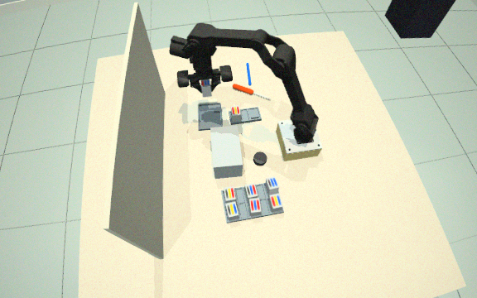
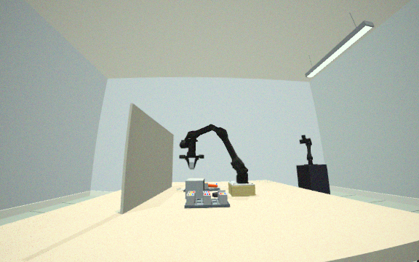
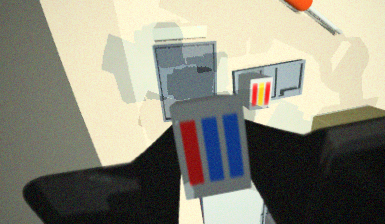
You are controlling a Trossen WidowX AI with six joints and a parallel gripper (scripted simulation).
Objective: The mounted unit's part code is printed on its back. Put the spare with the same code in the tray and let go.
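Right now the grey tray is 16 cm below my gripper tip. Also, from my gripper tip: mounted unit 4 cm behind, 21 cm to the left, 11 cm below; then grey spare 3 cm above; then grey rack 14 cm behind, 2 cm to the left, 15 cm below.
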